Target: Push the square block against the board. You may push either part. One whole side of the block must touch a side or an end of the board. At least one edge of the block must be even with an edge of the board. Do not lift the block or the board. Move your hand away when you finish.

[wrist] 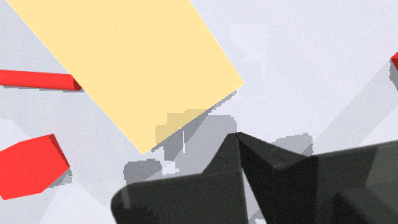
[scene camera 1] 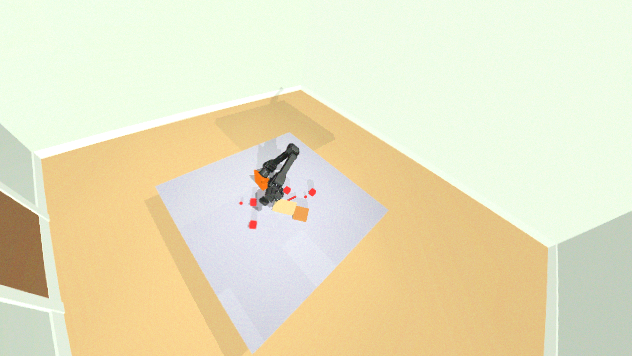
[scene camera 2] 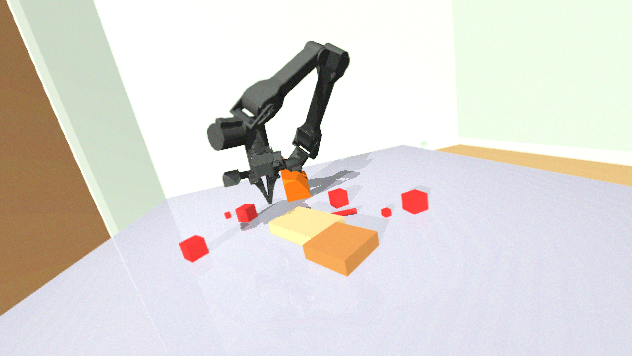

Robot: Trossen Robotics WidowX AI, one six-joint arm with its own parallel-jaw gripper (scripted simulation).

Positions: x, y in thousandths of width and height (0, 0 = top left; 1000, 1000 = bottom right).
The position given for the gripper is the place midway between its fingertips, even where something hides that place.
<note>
The gripper (scene camera 2: 428, 572) is shut, holding nothing. Further things: a pale yellow board (scene camera 2: 474, 633) and an orange square block (scene camera 2: 540, 695).
The pale yellow board shows as well in the wrist view (wrist: 381, 333). The gripper shows as well in the wrist view (wrist: 589, 623). The wrist view misses the orange square block: it is out of frame.
</note>
